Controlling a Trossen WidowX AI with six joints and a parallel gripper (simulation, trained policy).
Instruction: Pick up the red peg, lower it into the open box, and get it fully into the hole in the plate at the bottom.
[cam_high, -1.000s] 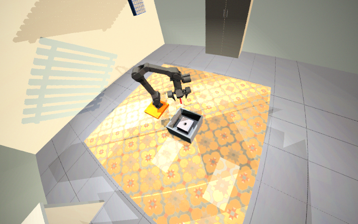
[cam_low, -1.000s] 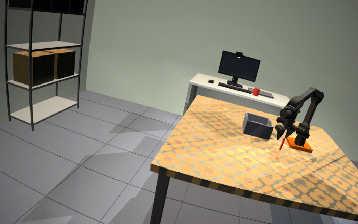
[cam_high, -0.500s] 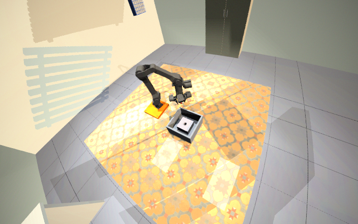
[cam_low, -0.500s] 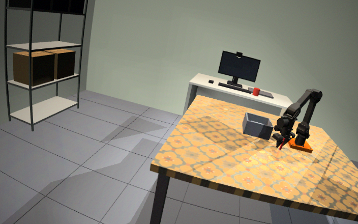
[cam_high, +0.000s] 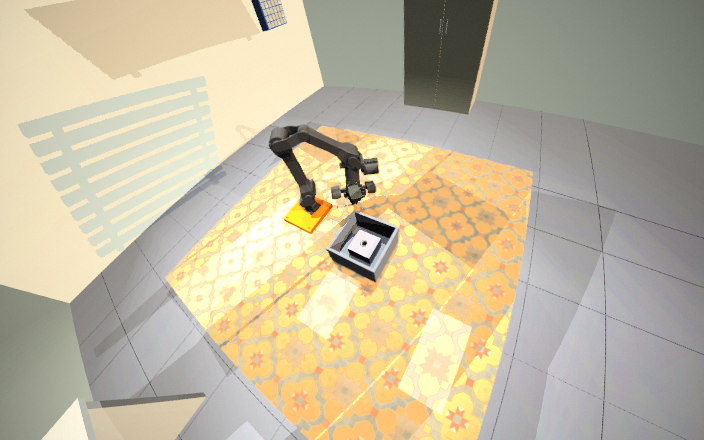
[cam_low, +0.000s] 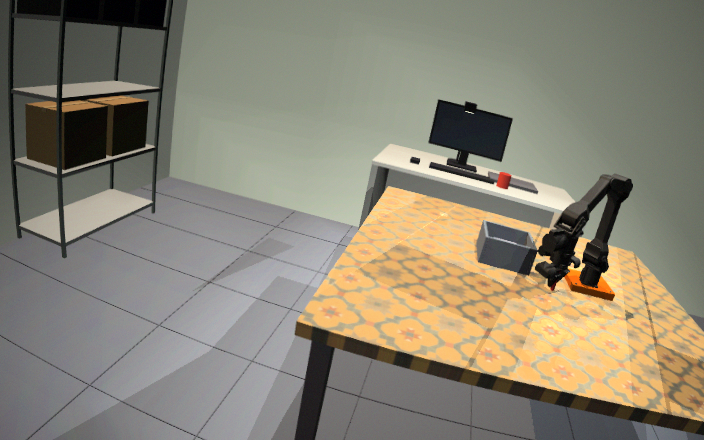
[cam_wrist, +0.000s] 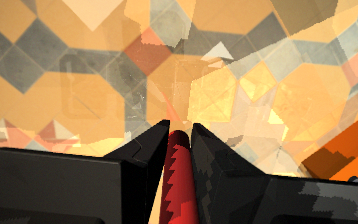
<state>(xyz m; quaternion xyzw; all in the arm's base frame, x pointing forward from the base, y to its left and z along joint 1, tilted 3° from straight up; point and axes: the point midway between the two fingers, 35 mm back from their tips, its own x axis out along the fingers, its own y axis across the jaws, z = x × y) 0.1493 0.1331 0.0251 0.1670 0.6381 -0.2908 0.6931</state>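
The pale plate lies 18 cm ahead of my gripper tip, 15 cm to the right of it and 3 cm above it. The rest, counted from my gripper tip: red peg (1 cm behind, 1 cm to the left, 3 cm above); then grey box (18 cm ahead, 15 cm to the right, 1 cm above).
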